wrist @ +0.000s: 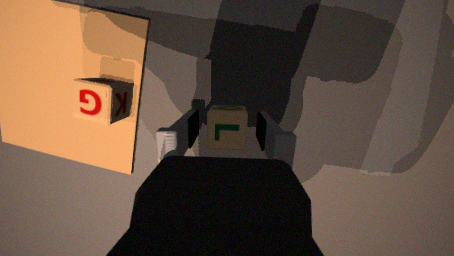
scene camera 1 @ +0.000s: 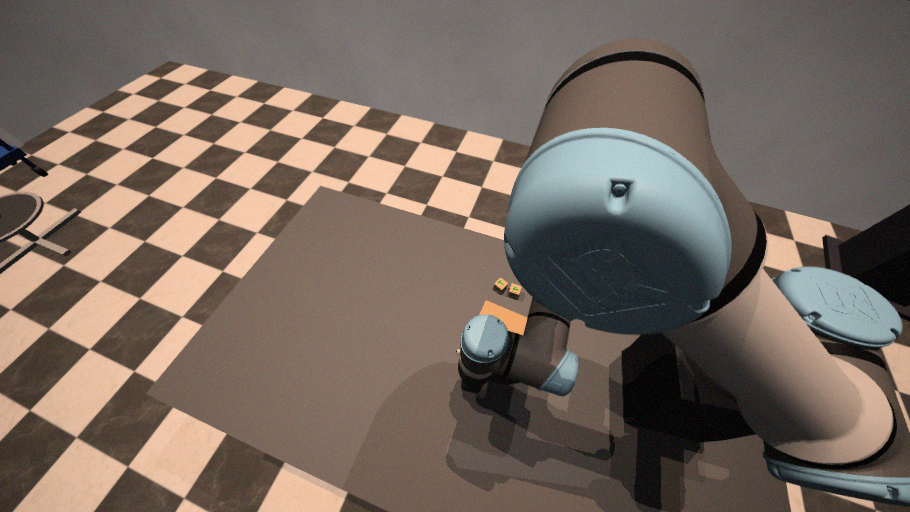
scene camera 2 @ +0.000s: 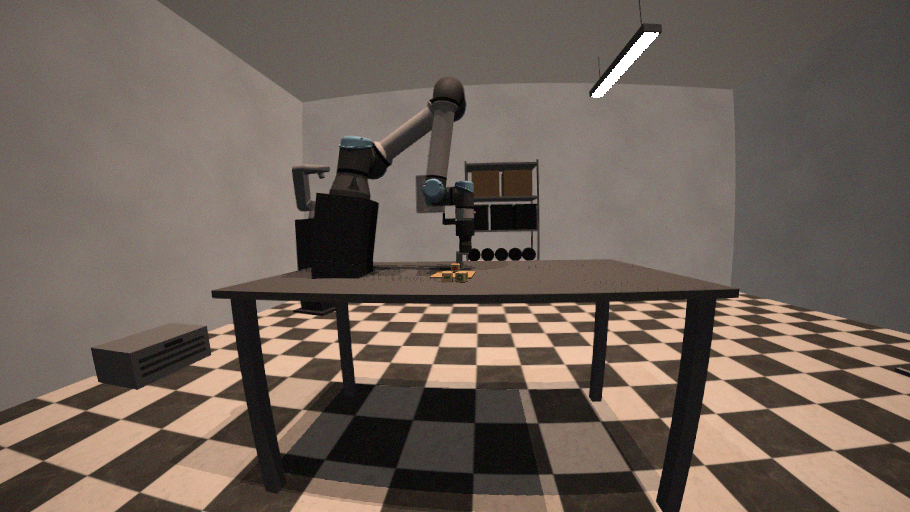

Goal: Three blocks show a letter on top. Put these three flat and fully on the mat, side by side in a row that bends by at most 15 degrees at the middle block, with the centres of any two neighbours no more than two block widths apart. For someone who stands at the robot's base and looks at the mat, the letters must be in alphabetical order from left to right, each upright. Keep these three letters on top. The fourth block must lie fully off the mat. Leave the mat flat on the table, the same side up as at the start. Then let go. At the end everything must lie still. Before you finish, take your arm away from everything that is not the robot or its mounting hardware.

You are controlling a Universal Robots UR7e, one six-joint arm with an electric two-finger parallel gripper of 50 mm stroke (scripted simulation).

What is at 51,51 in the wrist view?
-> An orange mat.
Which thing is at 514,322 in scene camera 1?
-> An orange mat.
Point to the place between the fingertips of my gripper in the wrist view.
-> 227,122
